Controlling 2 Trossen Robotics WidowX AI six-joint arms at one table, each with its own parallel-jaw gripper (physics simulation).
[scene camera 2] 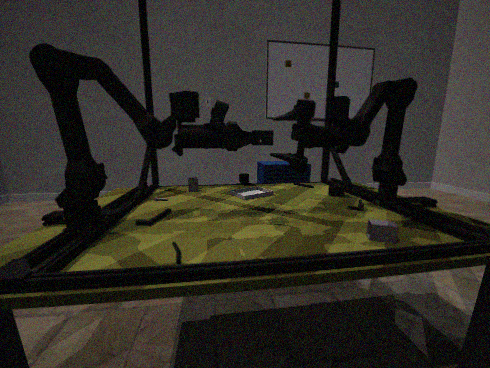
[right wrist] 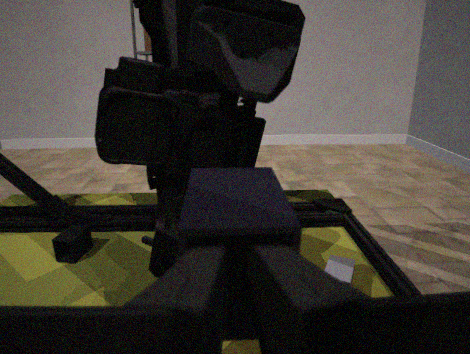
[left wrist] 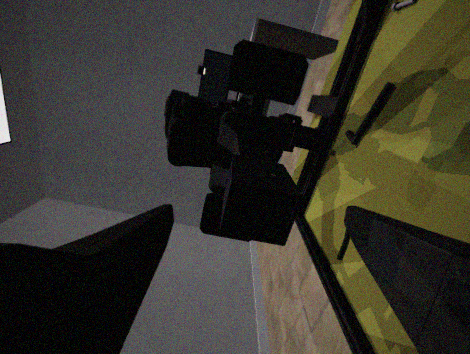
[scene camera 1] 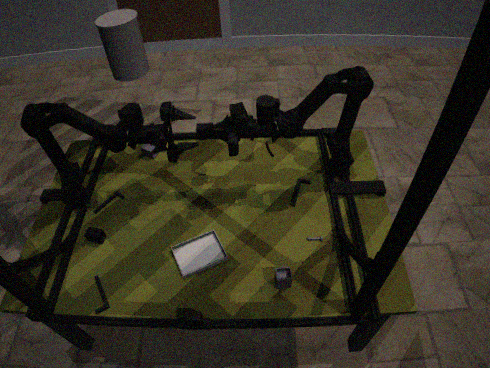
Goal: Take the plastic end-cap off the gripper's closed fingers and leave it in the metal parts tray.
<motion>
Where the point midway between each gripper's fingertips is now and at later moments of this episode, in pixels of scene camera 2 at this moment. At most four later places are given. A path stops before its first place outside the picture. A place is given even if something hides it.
The left gripper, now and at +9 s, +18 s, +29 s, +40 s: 271, 137; 259, 138; 259, 153; 243, 170; 245, 169
The right gripper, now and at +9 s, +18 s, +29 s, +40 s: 261, 137; 261, 137; 231, 136; 231, 136; 231, 136
</motion>
